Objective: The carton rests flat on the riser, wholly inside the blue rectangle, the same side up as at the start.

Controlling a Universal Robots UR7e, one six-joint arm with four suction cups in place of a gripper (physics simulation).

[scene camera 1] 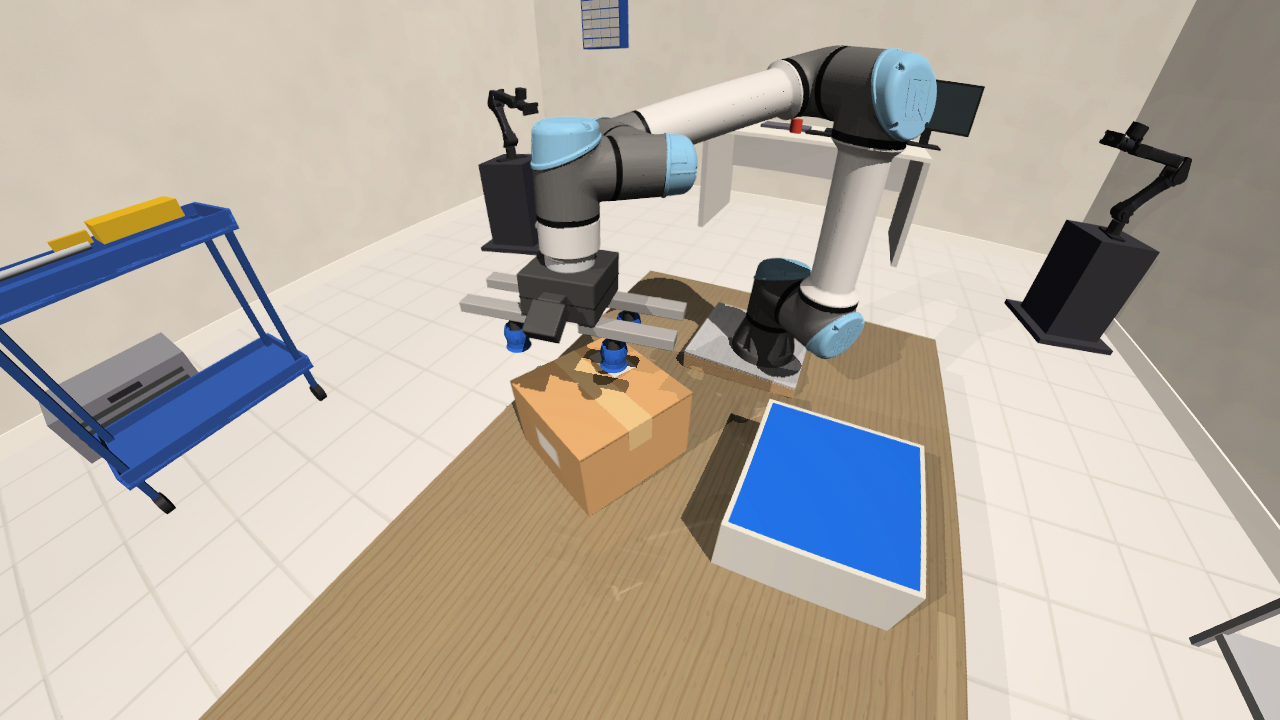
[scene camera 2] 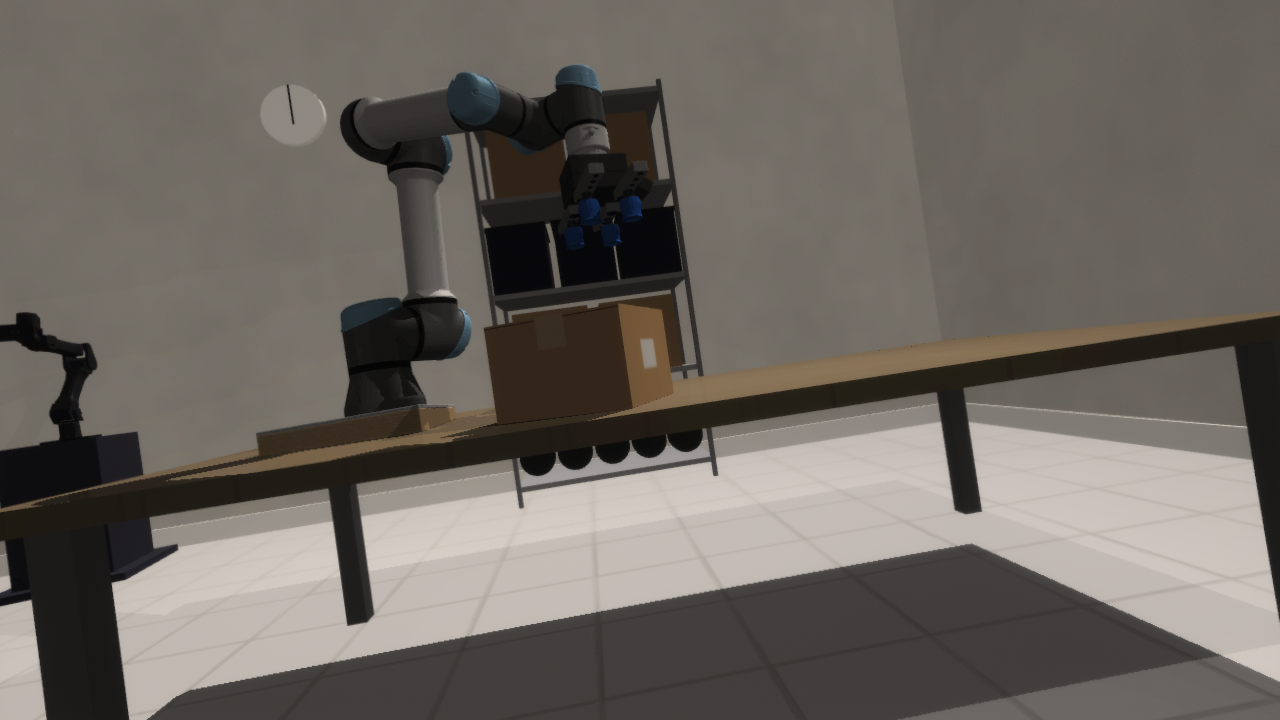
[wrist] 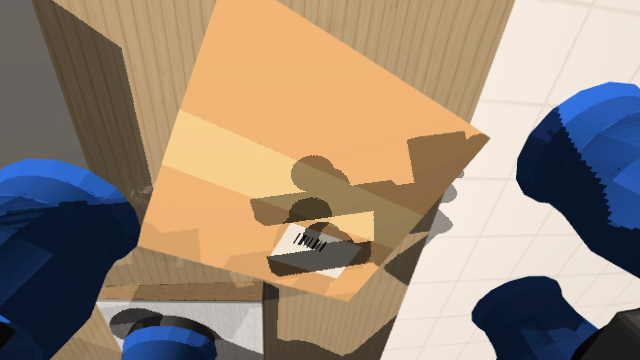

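Observation:
The carton (scene camera 1: pixel 572 425) (scene camera 2: pixel 563 376) (wrist: pixel 280 90) is a closed orange-brown box with a pale tape strip. It stands flat on the table, turned at an angle, left of the riser in scene camera 1; a barcode label shows on its top in the wrist view. The riser (scene camera 1: pixel 805 577) is an off-white block whose top bears the blue rectangle (scene camera 1: pixel 832 492); the riser does not show in scene camera 2. My gripper (scene camera 1: pixel 572 336) (scene camera 2: pixel 601 222) has blue suction cups, holds nothing and is open. It hangs above the carton with a visible gap, its shadow on the carton's top.
The wooden table (scene camera 1: pixel 465 573) (scene camera 2: pixel 805 371) carries the arm's base plate (scene camera 1: pixel 711 344) (wrist: pixel 240 320), behind the carton and riser in scene camera 1. A blue cart (scene camera 1: pixel 214 394) stands on the floor at left. A shelf rack (scene camera 2: pixel 675 232) stands behind the table.

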